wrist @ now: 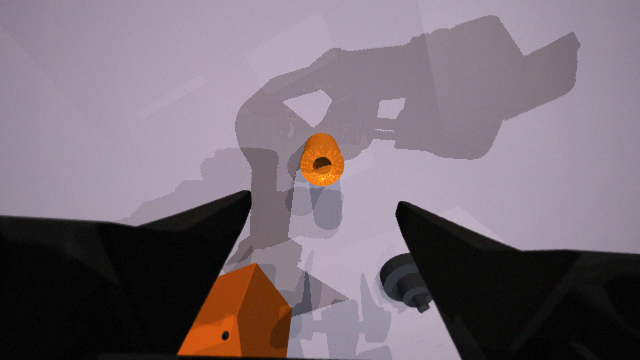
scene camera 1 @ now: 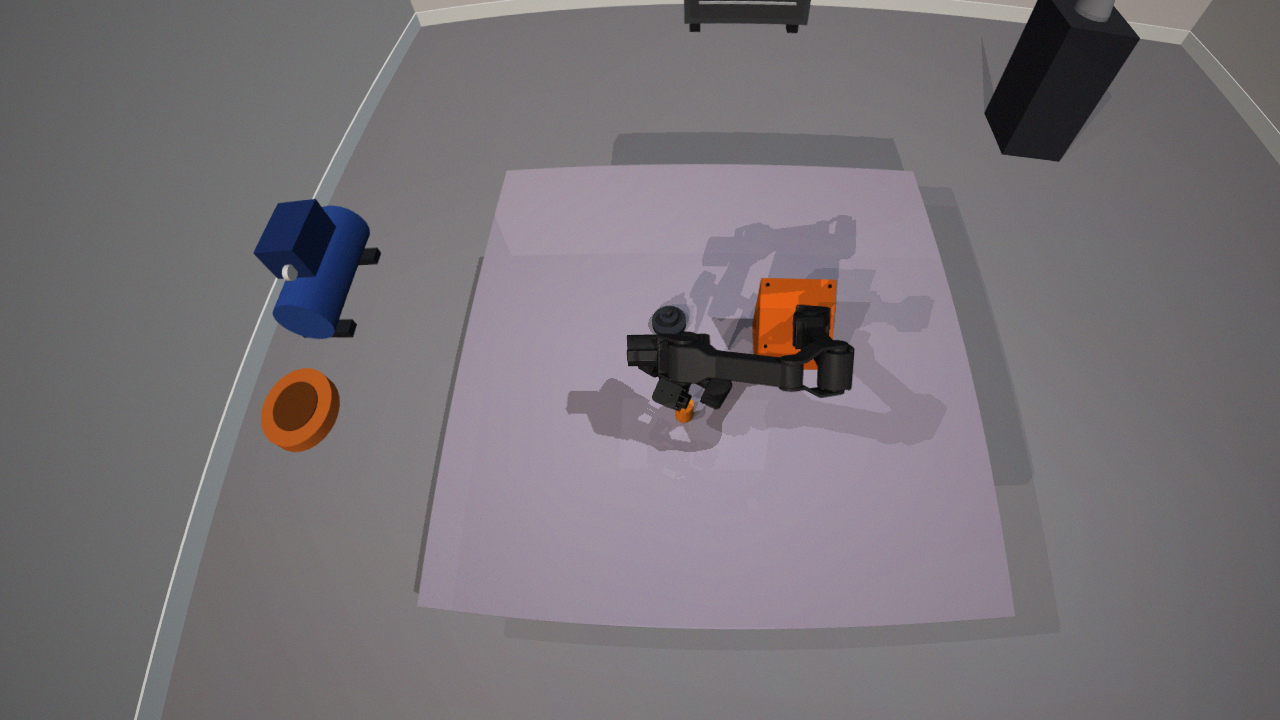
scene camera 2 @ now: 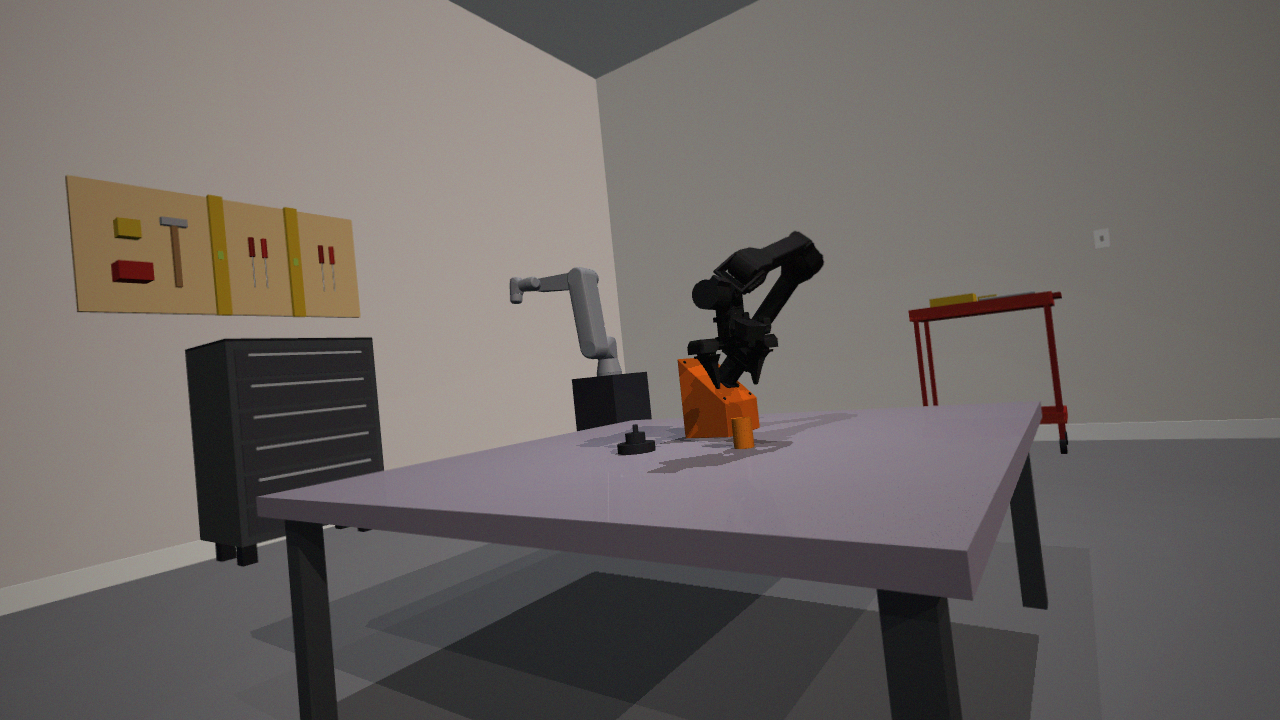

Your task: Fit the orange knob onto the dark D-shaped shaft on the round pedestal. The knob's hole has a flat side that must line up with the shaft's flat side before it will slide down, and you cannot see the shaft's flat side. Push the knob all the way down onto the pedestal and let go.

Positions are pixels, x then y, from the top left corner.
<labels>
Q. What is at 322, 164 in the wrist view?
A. An orange knob.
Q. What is my gripper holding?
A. Nothing.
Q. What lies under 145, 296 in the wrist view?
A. My gripper.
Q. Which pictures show my gripper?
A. The wrist view, scene camera 1 and scene camera 2: all of them.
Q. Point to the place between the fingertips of my gripper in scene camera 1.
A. At 684, 391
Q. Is my gripper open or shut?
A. Open.
</labels>
